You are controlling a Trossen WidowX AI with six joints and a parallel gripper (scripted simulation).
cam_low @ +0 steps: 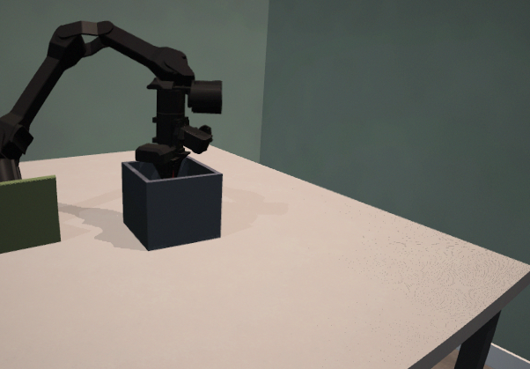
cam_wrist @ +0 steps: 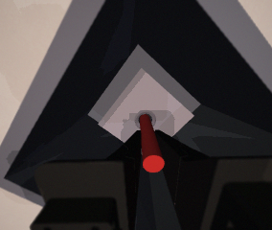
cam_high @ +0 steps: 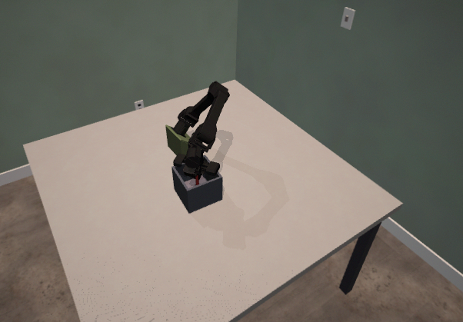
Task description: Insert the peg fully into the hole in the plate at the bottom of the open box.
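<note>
Right now my hand is 90 mm above the pale grey plate. Also, from my hand: red peg: 40 mm below.
</note>
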